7 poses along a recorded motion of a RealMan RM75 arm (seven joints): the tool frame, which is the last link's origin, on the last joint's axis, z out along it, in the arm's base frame.
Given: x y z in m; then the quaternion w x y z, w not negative.
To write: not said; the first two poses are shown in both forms.
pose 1, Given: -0.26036 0.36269 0.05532 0.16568 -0.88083 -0.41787 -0.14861
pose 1, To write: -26.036 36.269 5.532 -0.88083 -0.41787 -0.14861 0.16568
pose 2, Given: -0.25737 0.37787 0.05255 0.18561 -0.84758 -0.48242 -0.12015
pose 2, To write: -25.737 37.787 5.255 -0.84758 -0.48242 -0.12015 0.18561
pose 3, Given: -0.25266 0.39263 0.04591 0.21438 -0.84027 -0.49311 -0.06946
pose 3, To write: -25.266 39.263 4.591 -0.84027 -0.49311 -0.06946 0.21438
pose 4, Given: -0.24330 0.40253 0.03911 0.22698 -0.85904 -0.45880 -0.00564
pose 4, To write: -24.330 40.253 3.911 -0.85904 -0.45880 -0.00564 0.22698
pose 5, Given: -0.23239 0.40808 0.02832 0.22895 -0.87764 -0.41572 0.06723
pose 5, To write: -23.239 40.808 2.832 -0.87764 -0.41572 0.06723 0.22895
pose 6, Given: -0.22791 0.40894 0.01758 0.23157 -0.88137 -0.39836 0.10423
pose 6, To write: -22.791 40.894 1.758 -0.88137 -0.39836 0.10423 0.23157
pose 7, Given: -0.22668 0.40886 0.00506 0.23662 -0.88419 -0.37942 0.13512
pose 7, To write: -22.668 40.886 0.506 -0.88419 -0.37942 0.13512 0.23662
